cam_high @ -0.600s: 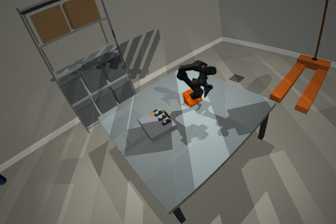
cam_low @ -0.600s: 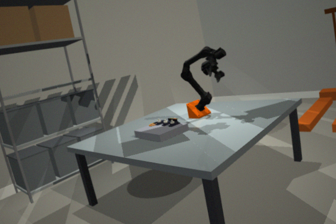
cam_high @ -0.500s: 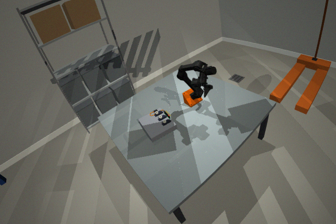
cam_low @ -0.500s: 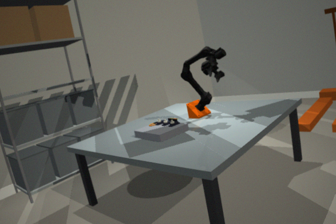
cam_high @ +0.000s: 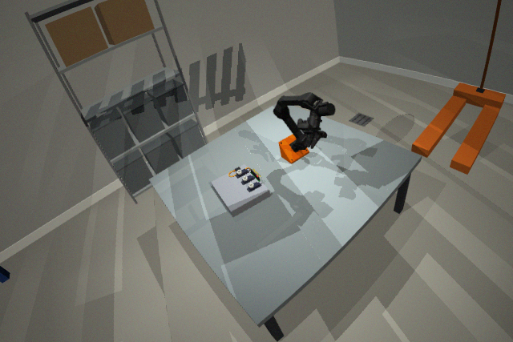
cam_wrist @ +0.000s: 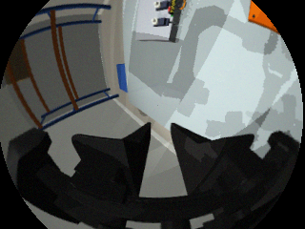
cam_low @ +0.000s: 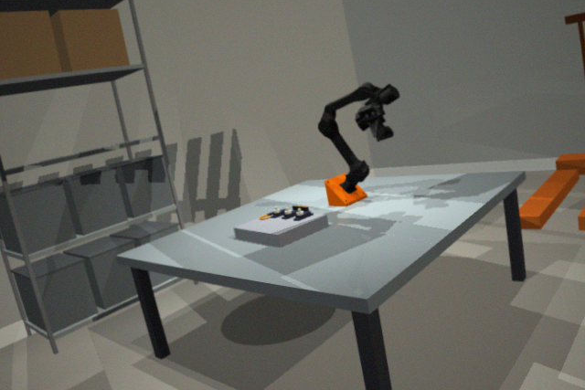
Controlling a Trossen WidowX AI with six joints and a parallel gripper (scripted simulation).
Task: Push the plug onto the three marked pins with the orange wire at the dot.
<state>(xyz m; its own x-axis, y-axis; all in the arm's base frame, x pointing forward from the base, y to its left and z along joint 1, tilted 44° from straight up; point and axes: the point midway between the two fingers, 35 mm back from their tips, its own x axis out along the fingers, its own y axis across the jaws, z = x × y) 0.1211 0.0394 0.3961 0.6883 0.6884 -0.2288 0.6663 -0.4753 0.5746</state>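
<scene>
My gripper tip is 34 cm short of the grey printed holder, 32 cm to the left of it and 27 cm above it.
</scene>
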